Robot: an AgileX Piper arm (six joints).
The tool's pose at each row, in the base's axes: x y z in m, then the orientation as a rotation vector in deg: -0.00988, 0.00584, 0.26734, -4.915, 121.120, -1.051; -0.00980, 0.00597, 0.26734, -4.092, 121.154, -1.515; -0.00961, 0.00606, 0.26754, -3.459, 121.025, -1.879; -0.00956, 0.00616, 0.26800, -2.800, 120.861, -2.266; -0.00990, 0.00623, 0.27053, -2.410, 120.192, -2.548; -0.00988, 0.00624, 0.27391, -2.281, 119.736, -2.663; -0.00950, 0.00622, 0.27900, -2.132, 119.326, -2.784; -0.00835, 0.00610, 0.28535, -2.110, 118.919, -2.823; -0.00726, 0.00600, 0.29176, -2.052, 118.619, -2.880; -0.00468, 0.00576, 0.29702, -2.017, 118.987, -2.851; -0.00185, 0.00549, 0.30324, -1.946, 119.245, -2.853; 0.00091, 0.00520, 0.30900, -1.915, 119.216, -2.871
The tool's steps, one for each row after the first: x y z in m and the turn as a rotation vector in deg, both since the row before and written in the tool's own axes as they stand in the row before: -0.00005, 0.00013, 0.00007, 0.665, 0.037, 0.404; -0.00027, 0.00007, 0.00006, 0.521, -0.123, 0.305; -0.00042, 0.00008, -0.00019, 0.550, -0.155, 0.314; -0.00200, -0.00005, -0.00159, 0.380, -0.660, 0.162; -0.00293, -0.00016, -0.00168, 0.148, -0.452, 0.044; -0.00460, -0.00028, -0.00219, 0.160, -0.406, 0.056; -0.00609, -0.00045, -0.00211, 0.048, -0.406, 0.000; -0.00612, -0.00043, -0.00214, 0.073, -0.298, 0.018; -0.00584, -0.00052, -0.00025, -0.016, 0.367, 0.037; -0.00679, -0.00059, -0.00053, 0.024, 0.258, 0.049; -0.00635, -0.00059, -0.00040, 0.027, -0.028, 0.015
